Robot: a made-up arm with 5 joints.
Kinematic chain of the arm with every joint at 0, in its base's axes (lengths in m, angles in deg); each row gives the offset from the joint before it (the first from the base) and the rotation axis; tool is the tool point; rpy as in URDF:
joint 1: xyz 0 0 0.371 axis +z
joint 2: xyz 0 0 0 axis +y
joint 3: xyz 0.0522 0 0.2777 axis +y
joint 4: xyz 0.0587 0 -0.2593 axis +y
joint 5: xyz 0.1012 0 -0.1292 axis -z
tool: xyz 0 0 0 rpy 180 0 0
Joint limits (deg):
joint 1: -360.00..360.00
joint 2: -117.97..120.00
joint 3: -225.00..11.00
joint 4: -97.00..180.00
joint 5: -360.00..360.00
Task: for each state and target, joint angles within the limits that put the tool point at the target. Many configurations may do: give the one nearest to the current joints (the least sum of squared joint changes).
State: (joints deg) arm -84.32 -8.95 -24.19 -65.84 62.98
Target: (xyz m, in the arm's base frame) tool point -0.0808 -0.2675 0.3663
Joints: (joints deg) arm -106.81 7.61 -0.69 -55.86 62.98
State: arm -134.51 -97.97 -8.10 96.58 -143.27
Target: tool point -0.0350 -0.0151 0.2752
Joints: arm -156.66 -91.17 11.00 100.02 -143.27
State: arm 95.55 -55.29 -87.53 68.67 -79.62
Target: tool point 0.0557 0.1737 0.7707
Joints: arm 72.22 -47.66 -74.30 74.57 -79.62
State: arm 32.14 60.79 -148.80 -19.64 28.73
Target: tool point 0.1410 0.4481 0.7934
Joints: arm 72.53 54.34 -163.17 -37.55 28.73
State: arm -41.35 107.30 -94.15 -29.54 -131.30
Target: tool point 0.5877 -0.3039 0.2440
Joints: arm -27.34 80.29 -122.52 -20.26 -131.30
